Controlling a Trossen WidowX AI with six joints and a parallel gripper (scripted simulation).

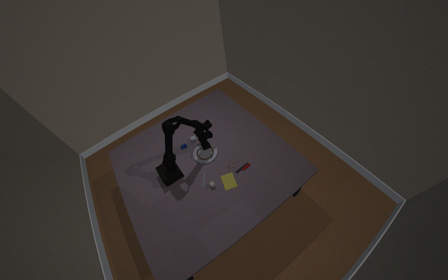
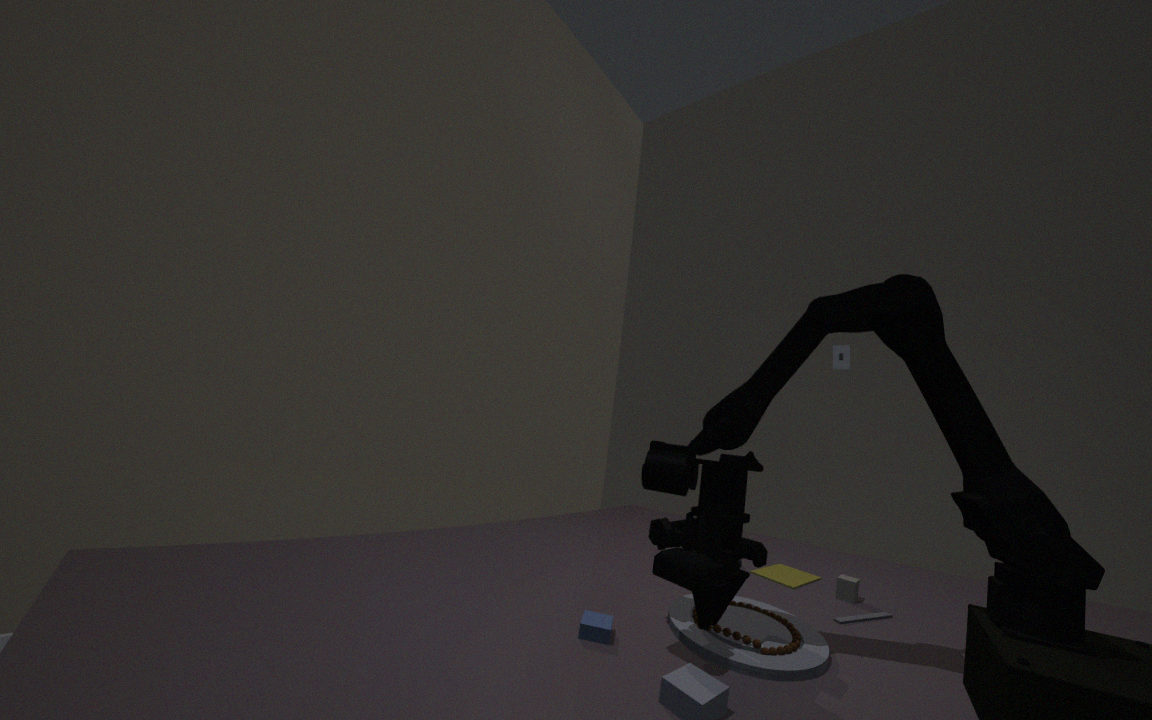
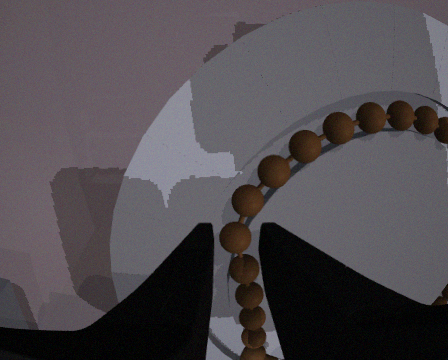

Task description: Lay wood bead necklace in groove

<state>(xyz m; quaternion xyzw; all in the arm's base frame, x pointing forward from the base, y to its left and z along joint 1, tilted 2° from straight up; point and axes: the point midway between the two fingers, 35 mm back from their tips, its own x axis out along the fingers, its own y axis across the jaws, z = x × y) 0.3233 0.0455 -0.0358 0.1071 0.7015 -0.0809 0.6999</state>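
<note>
The round bead board lies 5 cm to the right of my gripper tip, 4 cm behind it and 1 cm below it. Also, from my gripper tip: grey block 14 cm to the left, 3 cm behind; blue block 11 cm ahead, 9 cm to the left, 1 cm below; thin stick 23 cm to the right, 19 cm behind, 1 cm below.
</note>
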